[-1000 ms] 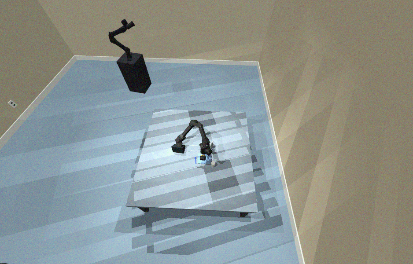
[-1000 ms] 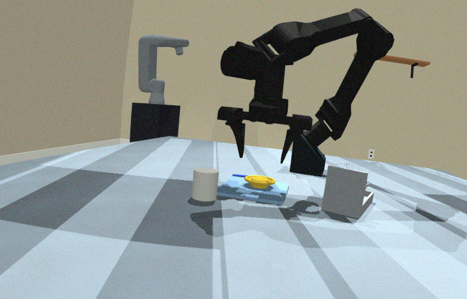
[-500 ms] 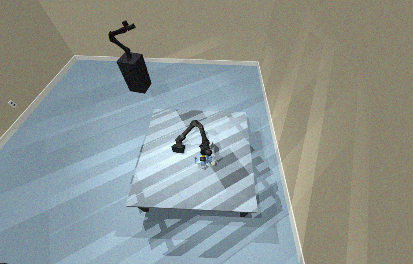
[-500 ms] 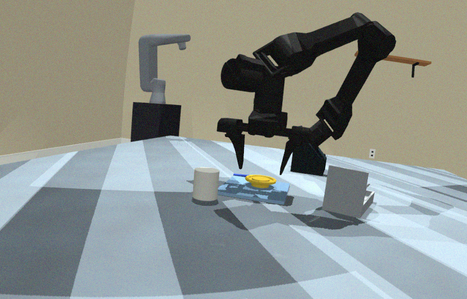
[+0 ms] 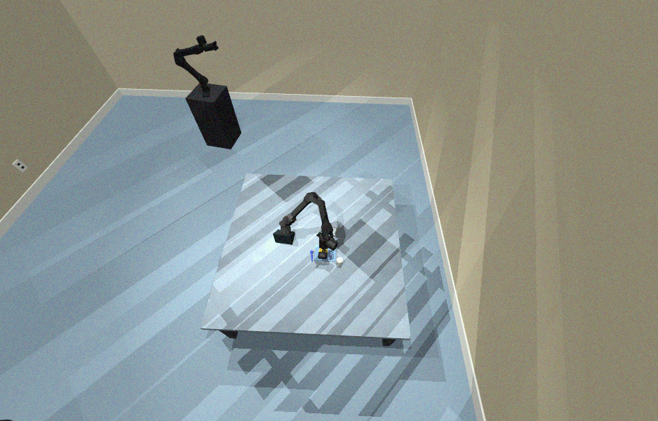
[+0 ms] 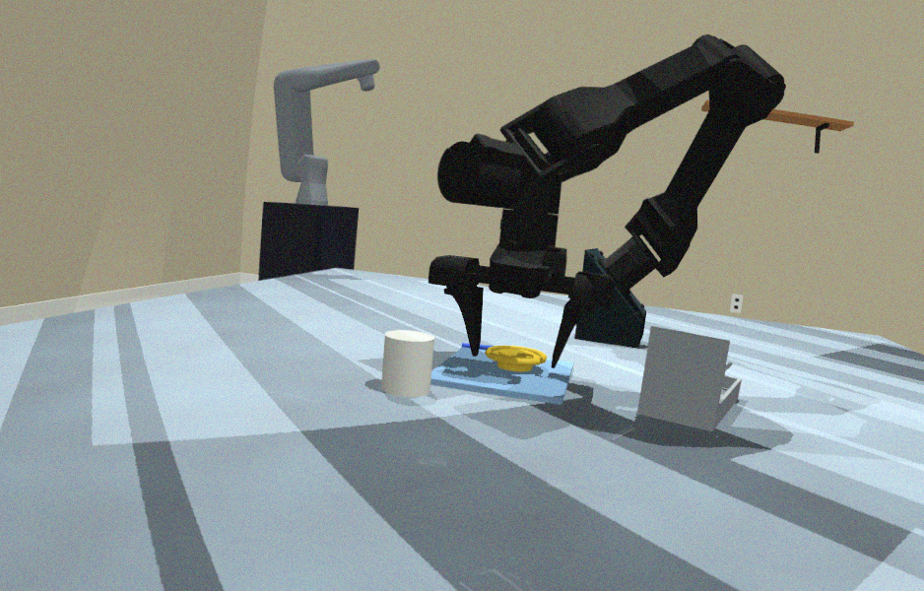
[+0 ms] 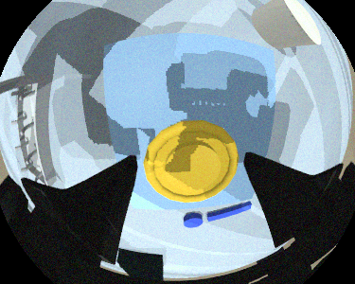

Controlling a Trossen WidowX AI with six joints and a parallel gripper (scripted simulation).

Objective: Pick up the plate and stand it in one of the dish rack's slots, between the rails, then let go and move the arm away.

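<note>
Now: gripper tip 1 cm short of the light blue mat and 1 cm above it. From my gripper tip the other things lie so: blue spoon: 8 cm behind, 4 cm to the right, 1 cm below; yellow plate: right at my gripper tip; cream cup: 13 cm ahead, 6 cm to the right, 1 cm above.
</note>
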